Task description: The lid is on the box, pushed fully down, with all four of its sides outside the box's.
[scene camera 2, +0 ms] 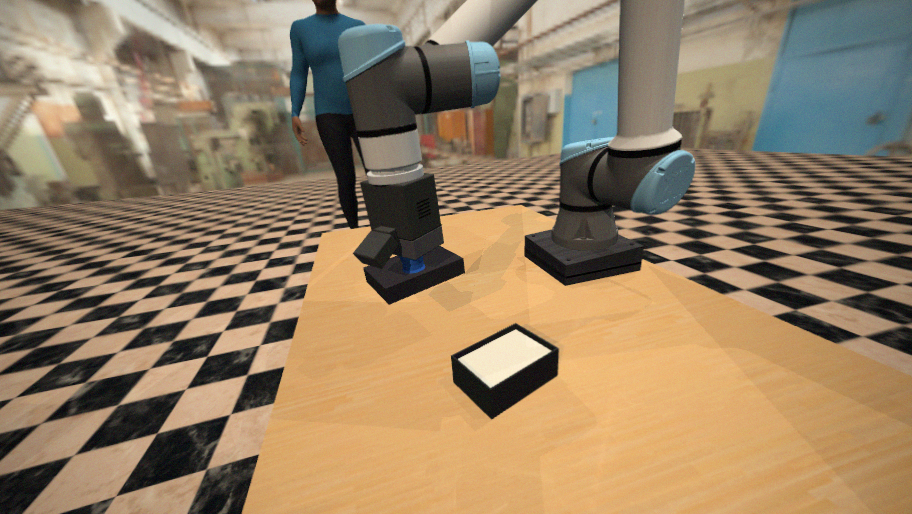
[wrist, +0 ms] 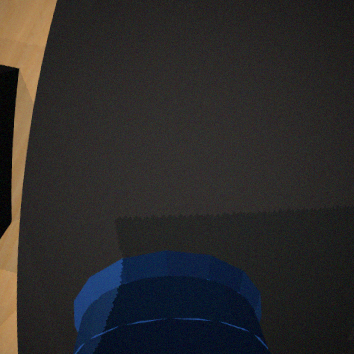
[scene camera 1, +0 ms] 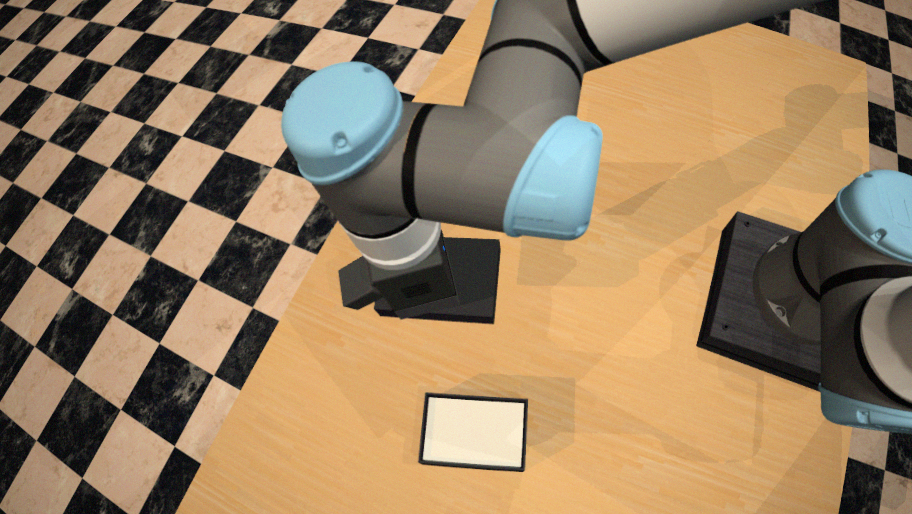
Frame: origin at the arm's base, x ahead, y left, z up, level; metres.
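Where they show: end effector, tool point: [scene camera 2: 415, 275] [wrist: 166, 278]; arm's base, origin of the base link: [scene camera 2: 583, 237] [scene camera 1: 805, 291].
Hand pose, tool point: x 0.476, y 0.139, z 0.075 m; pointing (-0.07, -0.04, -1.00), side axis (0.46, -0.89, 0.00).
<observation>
Each offset is from my tool point to the top centre of the thing. "spot": to the spot under its first point. Level surfaces: height alone.
The box @(0.078 m back, 0.127 m left, 0.089 m down) [scene camera 1: 472, 466] [scene camera 2: 526, 383] stands on the table, black-walled, open at the top and cream inside. Part of its black side @(spot: 0.063 m back, 0.087 m left, 0.126 m down) [wrist: 5, 150] shows at the left edge of the wrist view. The dark, flat lid @(0.004 m back, 0.018 m right, 0.019 m up) [scene camera 1: 477, 271] [scene camera 2: 445, 263] [wrist: 190, 125] hangs level above the table, apart from the box and behind it in scene camera 2. Its edges look about parallel to the box's in scene camera 1. My gripper [scene camera 2: 413, 264] [wrist: 167, 300] has its blue suction cup on the lid's top and holds it. The cup is hidden in scene camera 1, as is the lid's underside everywhere.
The arm's dark base plate [scene camera 1: 734, 306] [scene camera 2: 597, 268] stands on the wooden table @(0.137 m down) [scene camera 1: 638, 395] [scene camera 2: 357, 408], to the right of the lid and box. The table's left edge runs near the lid in scene camera 1. A person [scene camera 2: 328, 70] stands behind the table.
</observation>
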